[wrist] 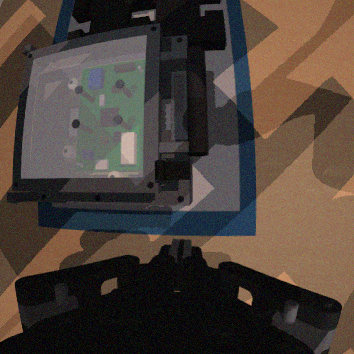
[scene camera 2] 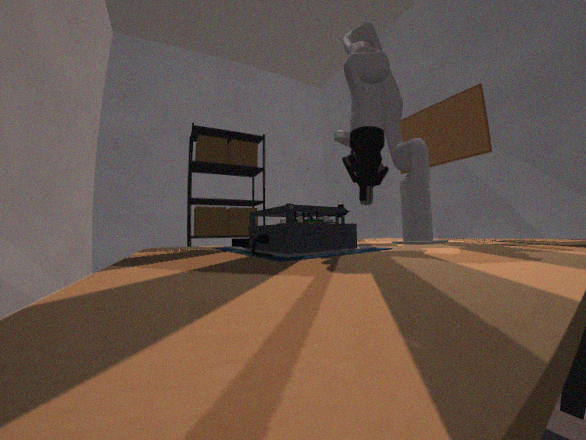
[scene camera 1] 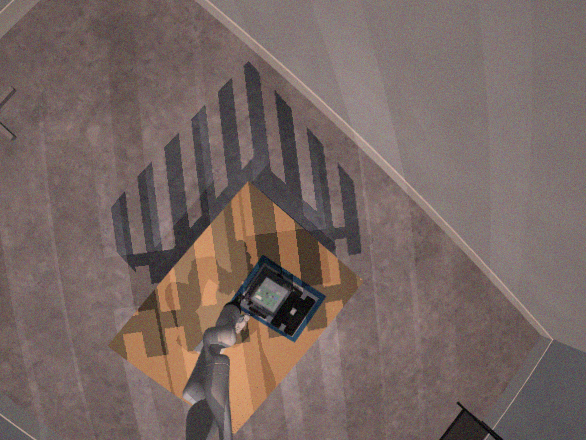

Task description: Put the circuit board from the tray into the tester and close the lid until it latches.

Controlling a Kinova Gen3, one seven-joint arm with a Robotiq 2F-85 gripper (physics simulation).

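Where they show: gripper, between the fingertips: [wrist: 181, 251] [scene camera 2: 365, 204] [scene camera 1: 237, 298]; arm's base, origin of its link: [scene camera 2: 417, 240].
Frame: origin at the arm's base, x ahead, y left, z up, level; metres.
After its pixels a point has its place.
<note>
The green circuit board [scene camera 1: 270, 297] @(y -0.103, x 0.401, z 0.088 m) [wrist: 108, 117] lies inside the tester [scene camera 2: 310, 237] @(y -0.010, x 0.452, z 0.026 m), under the clear lid [wrist: 153, 100] @(y -0.089, x 0.339, z 0.089 m). In scene camera 2 the lid [scene camera 2: 320, 210] @(y -0.021, x 0.413, z 0.080 m) lies nearly level above the tester's body, with a gap below it; whether it is latched I cannot tell. The black tray [scene camera 1: 305, 304] @(y -0.299, x 0.435, z 0.010 m) [wrist: 207, 35] @(y -0.199, x 0.285, z 0.020 m) is beside the tester, with no board visible in its visible part. My gripper [scene camera 2: 366, 201] @(y 0.028, x 0.324, z 0.093 m) [wrist: 181, 251] @(y 0.028, x 0.324, z 0.093 m) is shut and empty. It is above lid height, off to the side of the tester, past the mat's edge in the wrist view.
A blue-bordered mat [scene camera 2: 295, 257] @(y 0.012, x 0.505, z -0.006 m) [wrist: 248, 150] @(y -0.057, x 0.249, z -0.006 m) lies under the tester and tray. A dark upright bar [wrist: 198, 110] @(y -0.076, x 0.305, z 0.091 m) stands alongside the lid. A shelf rack [scene camera 2: 190, 185] with boxes stands behind, and a brown board [scene camera 2: 450, 125] hangs on the wall. Striped shadows cross the table.
</note>
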